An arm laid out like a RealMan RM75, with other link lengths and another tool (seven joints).
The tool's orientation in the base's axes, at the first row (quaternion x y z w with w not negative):
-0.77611, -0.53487, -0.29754, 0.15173
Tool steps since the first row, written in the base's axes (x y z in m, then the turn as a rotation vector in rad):
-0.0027, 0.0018, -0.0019, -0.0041, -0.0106, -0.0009
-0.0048, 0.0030, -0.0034, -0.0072, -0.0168, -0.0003
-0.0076, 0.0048, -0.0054, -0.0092, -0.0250, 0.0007
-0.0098, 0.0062, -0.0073, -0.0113, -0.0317, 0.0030
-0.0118, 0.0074, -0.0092, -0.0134, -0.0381, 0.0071
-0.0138, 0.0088, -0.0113, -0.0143, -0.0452, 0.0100
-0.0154, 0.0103, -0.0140, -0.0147, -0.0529, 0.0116
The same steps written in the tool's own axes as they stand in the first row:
-0.0005, -0.0033, 0.0017, -0.0094, 0.0002, -0.0064
-0.0011, -0.0058, 0.0029, -0.0144, -0.0002, -0.0112
-0.0017, -0.0093, 0.0046, -0.0204, 0.0011, -0.0171
-0.0024, -0.0120, 0.0062, -0.0244, 0.0019, -0.0233
-0.0032, -0.0144, 0.0077, -0.0271, 0.0028, -0.0306
-0.0040, -0.0170, 0.0095, -0.0308, 0.0049, -0.0371
-0.0050, -0.0193, 0.0120, -0.0356, 0.0076, -0.0427

